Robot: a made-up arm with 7 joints. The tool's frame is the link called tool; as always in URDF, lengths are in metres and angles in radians. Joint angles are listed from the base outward. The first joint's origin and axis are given. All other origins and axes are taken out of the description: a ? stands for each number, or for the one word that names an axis. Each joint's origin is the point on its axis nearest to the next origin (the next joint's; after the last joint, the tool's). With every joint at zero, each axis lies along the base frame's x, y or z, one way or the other. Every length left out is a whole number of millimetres.
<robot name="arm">
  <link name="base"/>
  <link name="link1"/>
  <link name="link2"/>
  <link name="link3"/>
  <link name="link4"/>
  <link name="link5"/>
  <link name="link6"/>
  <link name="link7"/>
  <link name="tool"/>
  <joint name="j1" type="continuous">
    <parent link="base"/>
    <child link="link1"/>
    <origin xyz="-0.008 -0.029 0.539"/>
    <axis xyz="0 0 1"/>
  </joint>
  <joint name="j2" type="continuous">
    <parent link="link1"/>
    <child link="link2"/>
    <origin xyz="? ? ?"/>
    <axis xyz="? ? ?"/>
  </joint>
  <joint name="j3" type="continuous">
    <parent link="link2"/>
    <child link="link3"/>
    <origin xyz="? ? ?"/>
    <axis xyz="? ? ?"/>
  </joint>
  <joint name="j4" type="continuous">
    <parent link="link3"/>
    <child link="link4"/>
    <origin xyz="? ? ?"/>
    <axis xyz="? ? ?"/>
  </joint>
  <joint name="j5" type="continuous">
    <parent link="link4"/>
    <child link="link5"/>
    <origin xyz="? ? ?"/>
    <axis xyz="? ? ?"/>
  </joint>
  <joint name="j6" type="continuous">
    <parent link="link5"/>
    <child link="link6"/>
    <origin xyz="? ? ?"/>
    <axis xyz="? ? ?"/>
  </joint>
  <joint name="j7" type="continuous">
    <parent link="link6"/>
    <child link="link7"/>
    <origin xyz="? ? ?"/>
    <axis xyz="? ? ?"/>
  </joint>
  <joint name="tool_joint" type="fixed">
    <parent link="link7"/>
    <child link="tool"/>
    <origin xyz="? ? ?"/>
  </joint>
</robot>
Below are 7 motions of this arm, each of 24 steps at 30 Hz.
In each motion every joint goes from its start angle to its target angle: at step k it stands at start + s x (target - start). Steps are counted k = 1, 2, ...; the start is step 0. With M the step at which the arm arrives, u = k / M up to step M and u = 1 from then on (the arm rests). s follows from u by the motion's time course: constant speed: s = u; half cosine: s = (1 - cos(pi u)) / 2; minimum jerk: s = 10 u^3 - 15 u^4 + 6 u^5.
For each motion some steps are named. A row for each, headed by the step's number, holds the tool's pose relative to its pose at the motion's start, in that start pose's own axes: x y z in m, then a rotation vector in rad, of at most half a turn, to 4 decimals.
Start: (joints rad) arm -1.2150 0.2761 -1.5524 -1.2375 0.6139 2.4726 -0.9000
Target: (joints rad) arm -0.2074 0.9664 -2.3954 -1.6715 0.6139 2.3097 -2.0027
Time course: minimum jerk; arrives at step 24
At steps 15, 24:
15: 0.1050 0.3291 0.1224 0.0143 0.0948 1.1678
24: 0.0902 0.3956 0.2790 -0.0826 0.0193 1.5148

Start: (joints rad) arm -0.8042 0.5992 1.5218 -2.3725 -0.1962 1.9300 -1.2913
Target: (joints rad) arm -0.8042 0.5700 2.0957 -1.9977 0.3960 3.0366 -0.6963
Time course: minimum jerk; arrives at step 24
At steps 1, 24:
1: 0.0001 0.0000 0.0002 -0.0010 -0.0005 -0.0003
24: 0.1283 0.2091 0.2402 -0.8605 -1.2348 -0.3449

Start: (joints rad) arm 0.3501 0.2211 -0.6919 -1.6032 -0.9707 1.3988 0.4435
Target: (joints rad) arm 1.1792 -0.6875 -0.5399 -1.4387 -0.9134 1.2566 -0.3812
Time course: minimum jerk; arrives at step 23
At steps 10, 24:
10: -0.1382 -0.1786 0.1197 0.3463 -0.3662 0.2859
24: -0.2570 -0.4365 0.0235 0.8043 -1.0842 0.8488

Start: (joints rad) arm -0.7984 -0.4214 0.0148 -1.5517 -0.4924 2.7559 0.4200
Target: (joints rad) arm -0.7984 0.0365 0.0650 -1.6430 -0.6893 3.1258 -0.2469
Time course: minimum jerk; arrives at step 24
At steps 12, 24:
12: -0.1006 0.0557 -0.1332 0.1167 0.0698 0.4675
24: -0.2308 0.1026 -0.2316 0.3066 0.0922 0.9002

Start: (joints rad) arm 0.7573 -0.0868 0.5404 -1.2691 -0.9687 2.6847 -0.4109
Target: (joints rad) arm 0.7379 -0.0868 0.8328 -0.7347 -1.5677 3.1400 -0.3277
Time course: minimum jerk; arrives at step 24
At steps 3, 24:
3: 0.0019 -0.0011 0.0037 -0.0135 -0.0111 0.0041
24: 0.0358 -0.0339 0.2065 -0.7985 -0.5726 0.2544

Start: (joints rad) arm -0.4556 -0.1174 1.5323 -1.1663 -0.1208 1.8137 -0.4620
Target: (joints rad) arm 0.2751 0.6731 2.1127 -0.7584 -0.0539 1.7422 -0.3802
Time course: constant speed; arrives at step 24
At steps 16, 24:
16: -0.0695 -0.0798 0.1054 0.8159 -0.6651 0.1768
24: -0.0951 -0.1698 0.0394 1.2854 -0.9158 0.1710

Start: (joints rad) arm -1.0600 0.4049 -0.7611 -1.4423 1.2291 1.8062 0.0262
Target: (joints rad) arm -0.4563 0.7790 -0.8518 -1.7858 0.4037 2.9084 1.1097
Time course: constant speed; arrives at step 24
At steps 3, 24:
3: -0.0064 0.0048 -0.0527 -0.1466 -0.0724 -0.1150
24: -0.2354 0.0413 -0.4203 -0.5336 -0.7809 -0.0537

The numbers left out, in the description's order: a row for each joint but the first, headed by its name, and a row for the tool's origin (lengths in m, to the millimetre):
j2: xyz -0.027 -0.018 0, axis 0 1 0
j3: xyz 0.006 0 0.414, axis 0 0 1
j4: xyz 0.119 0.003 0, axis 0 -1 0
j5: xyz -0.047 0 0.333, axis 0 0 1
j6: xyz -0.027 0.017 0, axis 0 -1 0
j7: xyz 0.112 0 0.016, axis 0 0 -1
tool: xyz 0.01 -0.003 0

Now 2 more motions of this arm.
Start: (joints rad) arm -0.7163 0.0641 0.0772 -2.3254 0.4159 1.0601 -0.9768
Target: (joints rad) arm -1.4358 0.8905 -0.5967 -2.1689 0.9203 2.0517 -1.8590
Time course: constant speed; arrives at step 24
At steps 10, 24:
10: -0.2416 -0.2355 0.0780 -0.0160 -0.8125 0.0643
24: -0.6008 -0.4264 -0.2053 -0.4033 -1.3757 -0.5494

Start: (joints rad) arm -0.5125 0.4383 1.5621 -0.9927 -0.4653 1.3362 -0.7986
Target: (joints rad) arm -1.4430 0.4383 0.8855 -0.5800 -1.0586 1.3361 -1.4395
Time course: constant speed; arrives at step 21
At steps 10, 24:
10: -0.3693 -0.0926 0.0632 -0.2741 0.4277 -0.5505
24: -0.7045 0.1224 0.1846 -0.1734 1.0298 -1.1837

